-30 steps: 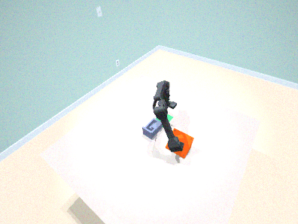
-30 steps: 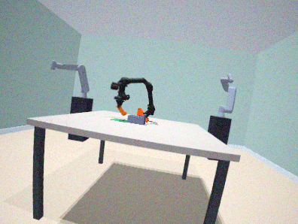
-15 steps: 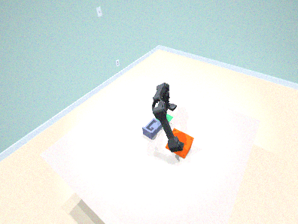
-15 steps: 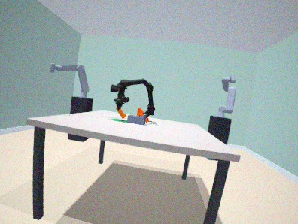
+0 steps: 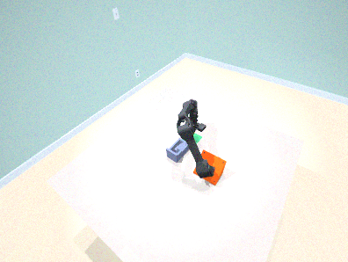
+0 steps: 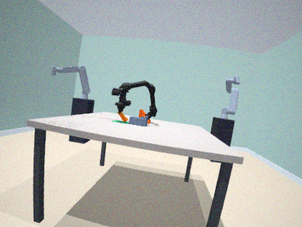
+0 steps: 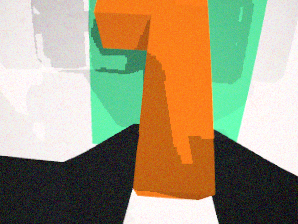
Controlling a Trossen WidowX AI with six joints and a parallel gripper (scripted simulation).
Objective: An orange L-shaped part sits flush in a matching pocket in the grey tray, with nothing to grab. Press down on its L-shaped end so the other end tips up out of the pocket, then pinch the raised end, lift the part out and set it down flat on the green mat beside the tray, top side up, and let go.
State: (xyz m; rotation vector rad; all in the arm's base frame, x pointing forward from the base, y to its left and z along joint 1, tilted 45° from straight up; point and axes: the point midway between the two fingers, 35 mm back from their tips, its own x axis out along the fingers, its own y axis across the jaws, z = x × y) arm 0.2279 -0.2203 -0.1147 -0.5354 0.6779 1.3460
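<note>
Now: the orange L-shaped part 3 cm to the left of my gripper tip, 3 cm below it and 1 cm behind it. From my gripper tip the other things lie so: green mat 9 cm below, 2 cm to the left.
</note>
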